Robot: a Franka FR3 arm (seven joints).
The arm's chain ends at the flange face. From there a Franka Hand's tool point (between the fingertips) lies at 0.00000 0.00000 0.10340 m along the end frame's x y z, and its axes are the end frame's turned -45 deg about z.
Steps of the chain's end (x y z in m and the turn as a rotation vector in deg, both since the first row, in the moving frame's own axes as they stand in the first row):
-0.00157, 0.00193, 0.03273, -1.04, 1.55, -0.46
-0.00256, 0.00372, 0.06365, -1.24, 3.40, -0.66
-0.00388, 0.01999, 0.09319, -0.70, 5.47, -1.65
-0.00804, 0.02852, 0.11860, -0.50, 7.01, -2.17
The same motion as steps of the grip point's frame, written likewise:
-0.00181, 0.00356, 0.03268, -1.83, 0.36, -0.46
-0.00165, 0.00672, 0.06344, -3.28, 1.53, -0.66
-0.01069, 0.01916, 0.09271, -4.36, 3.37, -1.65
-0.01739, 0.02388, 0.11782, -5.31, 4.60, -2.17

